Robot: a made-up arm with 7 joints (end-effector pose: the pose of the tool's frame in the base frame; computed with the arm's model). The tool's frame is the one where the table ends. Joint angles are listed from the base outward.
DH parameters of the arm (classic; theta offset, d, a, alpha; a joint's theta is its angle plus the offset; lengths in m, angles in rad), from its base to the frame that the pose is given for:
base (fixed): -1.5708 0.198 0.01 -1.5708
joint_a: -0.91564 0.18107 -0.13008 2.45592
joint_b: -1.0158 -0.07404 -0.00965 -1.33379
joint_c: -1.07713 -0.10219 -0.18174 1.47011
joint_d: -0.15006 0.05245 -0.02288 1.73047
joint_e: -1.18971 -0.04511 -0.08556 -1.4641
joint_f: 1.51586 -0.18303 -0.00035 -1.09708
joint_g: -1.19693 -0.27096 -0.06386 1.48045
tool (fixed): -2.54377 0.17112 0 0
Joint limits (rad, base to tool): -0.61..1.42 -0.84..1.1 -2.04..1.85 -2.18..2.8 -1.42..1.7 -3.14..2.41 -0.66..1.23
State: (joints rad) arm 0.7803 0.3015 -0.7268 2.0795 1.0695 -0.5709 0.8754
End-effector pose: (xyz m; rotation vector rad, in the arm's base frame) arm 0.1478 -0.0247 0.0363 -0.2648 -0.6664 -2.8271
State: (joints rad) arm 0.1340 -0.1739 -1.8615 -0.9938 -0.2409 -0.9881 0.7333
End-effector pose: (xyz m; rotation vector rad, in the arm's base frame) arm 0.0591 -0.4026 -0.0520 -2.0309 2.2972 -0.1967
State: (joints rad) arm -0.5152 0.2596 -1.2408 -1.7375 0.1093 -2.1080 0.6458
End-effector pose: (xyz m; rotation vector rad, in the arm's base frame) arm 0.5775 0.0466 0.3003 1.9024 0.9674 0.9799
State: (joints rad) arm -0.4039 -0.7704 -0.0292 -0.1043 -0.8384 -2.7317 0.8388
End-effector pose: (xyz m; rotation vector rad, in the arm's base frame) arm 0.5416 0.3876 0.2245 -0.8844 -1.7059 0.0822
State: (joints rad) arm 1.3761 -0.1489 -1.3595 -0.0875 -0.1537 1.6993 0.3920
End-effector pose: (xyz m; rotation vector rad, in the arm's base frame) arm 0.2483 -0.1617 -0.0812 0.7728 -0.1399 -2.4126
